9 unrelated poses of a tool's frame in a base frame.
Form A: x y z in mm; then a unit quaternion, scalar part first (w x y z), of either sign.
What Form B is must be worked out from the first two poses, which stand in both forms.
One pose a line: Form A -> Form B
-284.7 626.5 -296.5 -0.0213 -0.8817 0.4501 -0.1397 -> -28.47 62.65 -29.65 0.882 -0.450 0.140 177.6
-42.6 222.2 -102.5 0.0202 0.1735 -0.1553 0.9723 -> -4.26 22.22 -10.25 0.174 -0.155 0.973 177.7
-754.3 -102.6 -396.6 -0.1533 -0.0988 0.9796 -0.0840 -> -75.43 -10.26 -39.66 0.100 -0.991 0.085 162.4
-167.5 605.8 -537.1 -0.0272 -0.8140 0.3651 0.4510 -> -16.75 60.58 -53.71 0.814 -0.365 -0.451 176.9
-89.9 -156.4 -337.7 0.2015 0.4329 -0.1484 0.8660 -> -8.99 -15.64 -33.77 0.442 -0.152 0.884 156.8
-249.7 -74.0 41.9 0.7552 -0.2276 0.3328 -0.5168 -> -24.97 -7.40 4.19 -0.347 0.508 -0.788 81.9
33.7 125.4 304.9 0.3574 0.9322 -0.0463 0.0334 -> 3.37 12.54 30.49 0.998 -0.050 0.036 138.1
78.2 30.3 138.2 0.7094 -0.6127 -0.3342 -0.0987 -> 7.82 3.03 13.82 -0.869 -0.474 -0.140 89.6
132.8 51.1 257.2 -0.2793 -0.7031 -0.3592 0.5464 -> 13.28 5.11 25.72 0.732 0.374 -0.569 147.6
